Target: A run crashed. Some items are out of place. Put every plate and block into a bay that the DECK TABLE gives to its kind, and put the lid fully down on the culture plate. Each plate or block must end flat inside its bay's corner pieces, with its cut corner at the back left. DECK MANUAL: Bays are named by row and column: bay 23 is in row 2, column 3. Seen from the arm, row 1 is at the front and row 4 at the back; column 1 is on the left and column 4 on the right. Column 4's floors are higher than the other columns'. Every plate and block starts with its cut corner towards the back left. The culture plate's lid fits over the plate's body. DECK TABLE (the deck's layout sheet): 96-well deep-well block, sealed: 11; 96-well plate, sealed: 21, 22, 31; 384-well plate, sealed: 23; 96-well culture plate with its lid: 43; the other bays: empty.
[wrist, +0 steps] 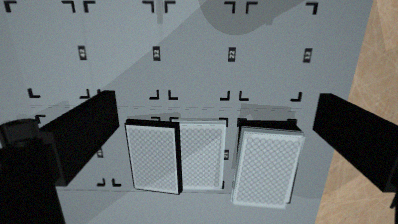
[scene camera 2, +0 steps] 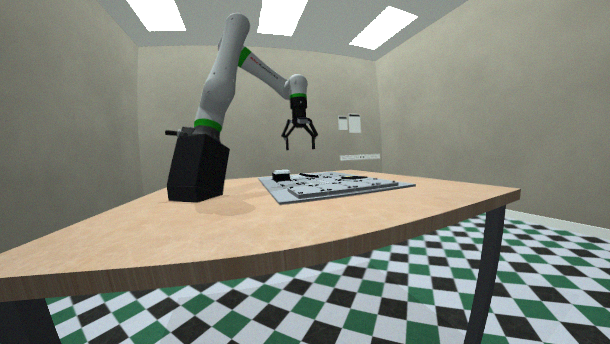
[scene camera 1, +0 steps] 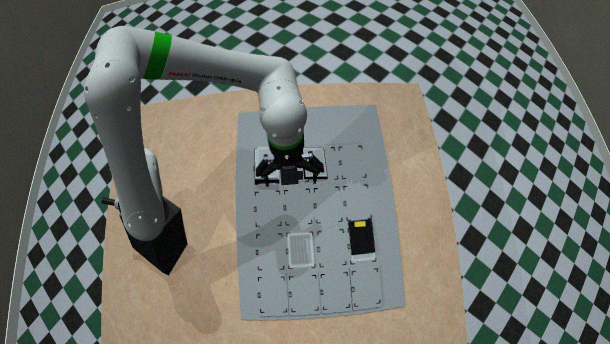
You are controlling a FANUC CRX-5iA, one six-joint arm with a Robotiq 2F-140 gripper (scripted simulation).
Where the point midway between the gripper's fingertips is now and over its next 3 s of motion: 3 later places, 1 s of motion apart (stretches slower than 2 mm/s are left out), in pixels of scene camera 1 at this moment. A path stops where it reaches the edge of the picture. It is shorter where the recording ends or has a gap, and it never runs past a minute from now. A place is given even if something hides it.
The gripper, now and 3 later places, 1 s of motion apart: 290, 181; 289, 158; 313, 156; 328, 168
